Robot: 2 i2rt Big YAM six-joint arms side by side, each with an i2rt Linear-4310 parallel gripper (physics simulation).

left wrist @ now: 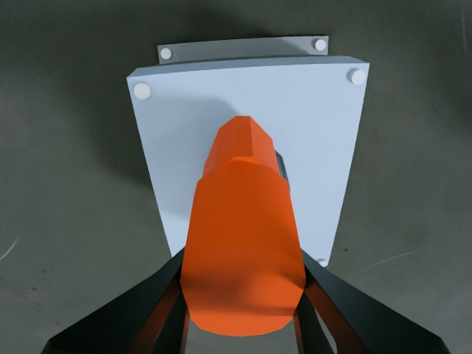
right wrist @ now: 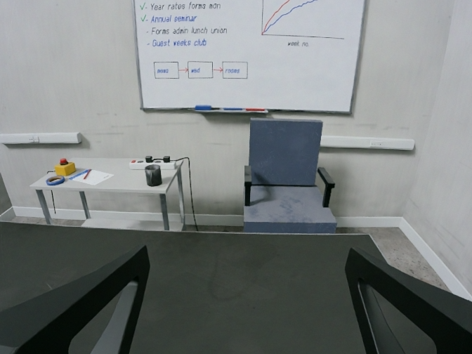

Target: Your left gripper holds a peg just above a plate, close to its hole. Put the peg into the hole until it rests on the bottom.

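Note:
An orange, many-sided peg [left wrist: 242, 215] stands in the middle of the left wrist view, its far end narrower. My left gripper [left wrist: 241, 253] is shut on the peg, one dark finger on each side. Behind the peg is a light blue plate [left wrist: 315, 110] with pale round studs near its corners. A dark sliver of the hole [left wrist: 283, 170] shows just right of the peg's far part; the peg hides the rest. Whether the peg's tip touches the plate is hidden. My right gripper [right wrist: 248, 257] is wide open with nothing between its fingers; the peg and plate do not show in the right wrist view.
A grey bracket [left wrist: 242, 49] with two pale studs shows beyond the plate's far edge. In the right wrist view, the dark table top [right wrist: 240, 290] ends before a blue-grey chair [right wrist: 285, 155], a side table [right wrist: 125, 180] and a whiteboard [right wrist: 300, 75] on the wall.

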